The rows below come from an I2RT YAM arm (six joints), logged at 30 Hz.
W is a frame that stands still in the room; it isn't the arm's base.
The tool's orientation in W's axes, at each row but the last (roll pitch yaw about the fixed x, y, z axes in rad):
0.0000 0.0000 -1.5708
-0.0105 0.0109 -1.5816
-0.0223 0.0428 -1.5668
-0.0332 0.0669 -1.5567
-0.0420 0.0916 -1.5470
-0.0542 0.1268 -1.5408
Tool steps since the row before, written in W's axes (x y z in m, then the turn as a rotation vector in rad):
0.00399 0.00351 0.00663 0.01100 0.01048 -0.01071
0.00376 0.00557 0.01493 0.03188 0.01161 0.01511
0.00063 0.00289 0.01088 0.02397 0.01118 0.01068
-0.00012 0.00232 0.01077 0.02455 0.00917 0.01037
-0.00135 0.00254 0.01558 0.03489 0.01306 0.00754
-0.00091 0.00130 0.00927 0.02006 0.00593 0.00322
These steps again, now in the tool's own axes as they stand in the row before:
-0.00351 0.00399 0.00663 -0.01048 0.01100 -0.01071
-0.00577 0.00354 0.01491 -0.01212 0.03159 0.01531
-0.00335 0.00040 0.01076 -0.01153 0.02378 0.01073
-0.00304 -0.00044 0.01058 -0.00950 0.02434 0.01057
-0.00399 -0.00193 0.01521 -0.01286 0.03489 0.00786
-0.00249 -0.00136 0.00897 -0.00569 0.02006 0.00361

